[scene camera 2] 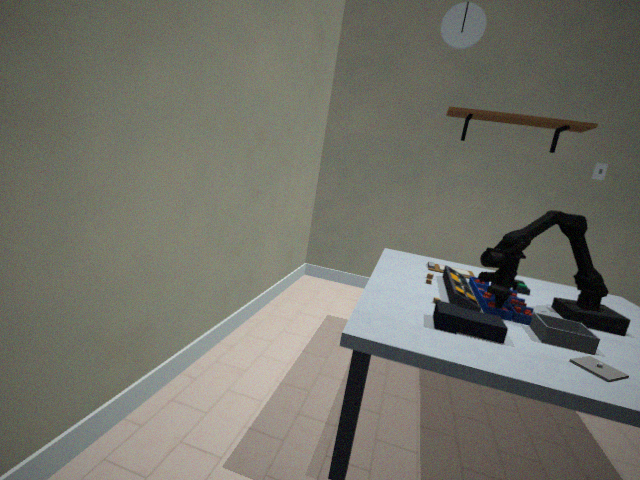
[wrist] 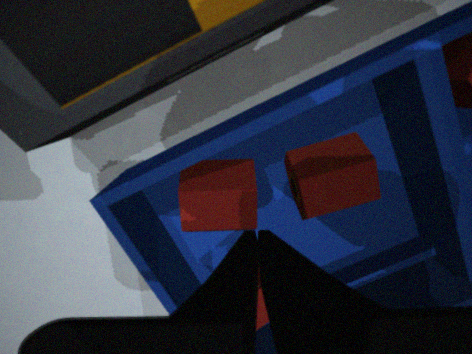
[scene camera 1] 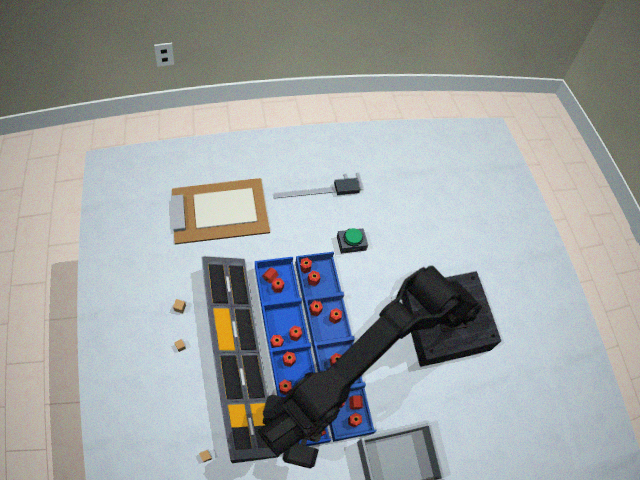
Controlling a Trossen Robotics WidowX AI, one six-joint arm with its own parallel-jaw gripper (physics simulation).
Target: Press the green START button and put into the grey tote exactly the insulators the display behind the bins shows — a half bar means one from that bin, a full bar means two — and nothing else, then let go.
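Observation:
My gripper (scene camera 2: 499,303) (wrist: 256,241) is shut and empty, low over the near end bin of the blue bins (scene camera 1: 282,303) (wrist: 131,172). In the wrist view two red insulators (wrist: 218,196) (wrist: 333,175) lie on their sides just beyond the fingertips; a bit of red shows behind the fingers. The arm hides this bin in scene camera 1. The display (scene camera 1: 205,281) (scene camera 2: 457,294) shows a full yellow bar (scene camera 1: 223,329) in its second panel and two half bars (scene camera 1: 237,415) in the end panel, the right one partly covered. The green button (scene camera 1: 353,236) stands beyond the bins. The grey tote (scene camera 1: 435,454) (scene camera 2: 566,338) is partly cropped in scene camera 1.
A clipboard (scene camera 1: 224,207) and a caliper (scene camera 1: 346,186) lie at the back. Small wooden cubes (scene camera 1: 179,305) (scene camera 1: 179,345) (scene camera 1: 205,455) lie left of the display. A black box (scene camera 2: 469,322) stands by the display's near end, and a flat plate (scene camera 2: 599,368) lies near the tote.

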